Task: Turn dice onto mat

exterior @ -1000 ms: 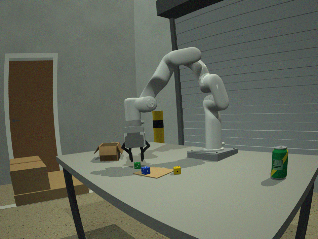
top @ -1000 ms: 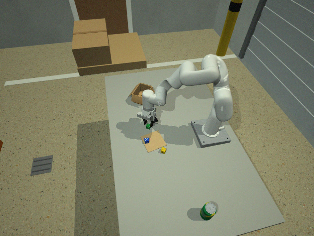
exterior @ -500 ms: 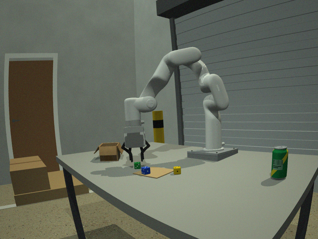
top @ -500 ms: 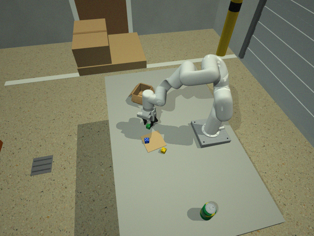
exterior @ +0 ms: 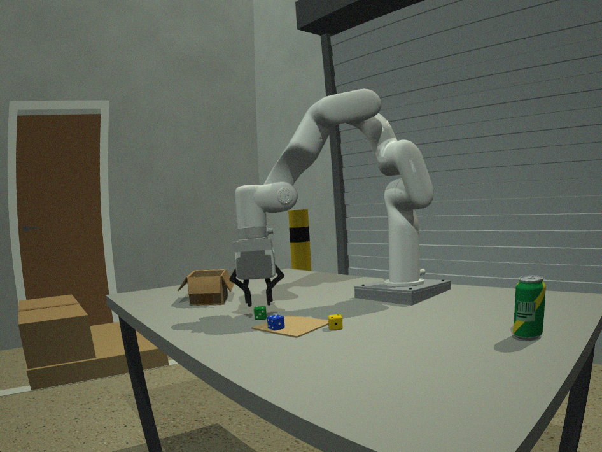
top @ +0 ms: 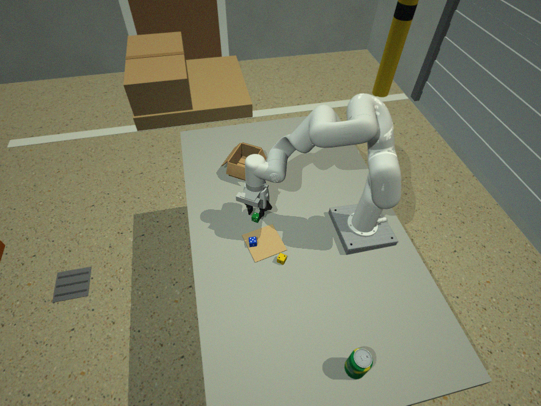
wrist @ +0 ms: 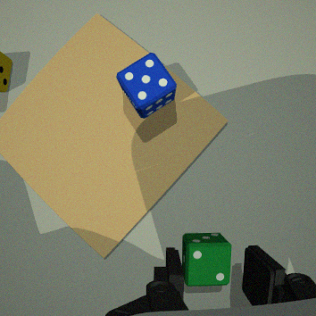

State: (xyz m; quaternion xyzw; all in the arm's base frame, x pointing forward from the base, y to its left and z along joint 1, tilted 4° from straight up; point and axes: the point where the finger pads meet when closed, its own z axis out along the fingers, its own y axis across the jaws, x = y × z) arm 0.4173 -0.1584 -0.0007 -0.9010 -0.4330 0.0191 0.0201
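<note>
The green die lies 40 mm below my hand. Round my hand: yellow die (220 mm to the left, 50 mm behind, 40 mm below); cardboard mat (120 mm to the left, 50 mm below); blue die (120 mm to the left, 40 mm below, 40 mm ahead).
</note>
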